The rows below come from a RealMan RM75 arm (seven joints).
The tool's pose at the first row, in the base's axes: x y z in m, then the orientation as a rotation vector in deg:
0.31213 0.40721 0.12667 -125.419 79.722 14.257
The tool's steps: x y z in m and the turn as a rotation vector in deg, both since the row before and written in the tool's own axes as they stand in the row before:
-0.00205 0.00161 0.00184 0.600 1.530 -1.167
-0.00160 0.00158 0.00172 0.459 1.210 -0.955
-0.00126 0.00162 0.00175 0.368 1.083 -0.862
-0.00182 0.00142 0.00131 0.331 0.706 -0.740
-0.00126 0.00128 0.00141 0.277 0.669 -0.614
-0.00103 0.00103 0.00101 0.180 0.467 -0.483
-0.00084 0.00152 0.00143 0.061 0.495 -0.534
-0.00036 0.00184 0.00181 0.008 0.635 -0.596
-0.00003 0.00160 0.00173 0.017 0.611 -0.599
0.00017 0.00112 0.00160 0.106 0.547 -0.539
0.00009 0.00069 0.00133 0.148 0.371 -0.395
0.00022 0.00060 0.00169 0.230 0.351 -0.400
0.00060 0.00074 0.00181 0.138 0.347 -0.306
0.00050 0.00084 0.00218 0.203 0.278 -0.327
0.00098 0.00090 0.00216 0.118 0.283 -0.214
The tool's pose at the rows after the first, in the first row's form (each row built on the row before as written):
0.31001 0.40925 0.12545 -126.299 79.125 11.756
0.30813 0.41085 0.12406 -127.006 78.603 9.772
0.30641 0.41215 0.12244 -127.661 78.124 8.020
0.30454 0.41373 0.12141 -128.119 77.584 6.748
0.30309 0.41494 0.12012 -128.518 77.174 5.598
0.30190 0.41585 0.11917 -128.839 76.826 4.785
0.30049 0.41661 0.11759 -129.297 76.461 4.004
0.29915 0.41701 0.11539 -129.880 76.107 3.079
0.29819 0.41717 0.11325 -130.445 75.730 2.171
0.29771 0.41728 0.11135 -130.873 75.362 1.295
0.29750 0.41749 0.10988 -131.116 75.056 0.640
0.29753 0.41778 0.10810 -131.285 74.709 -0.048
0.29769 0.41775 0.10606 -131.466 74.493 -0.640
0.29782 0.41790 0.10368 -131.585 74.198 -1.202
0.29818 0.41762 0.10118 -131.702 74.059 -1.676

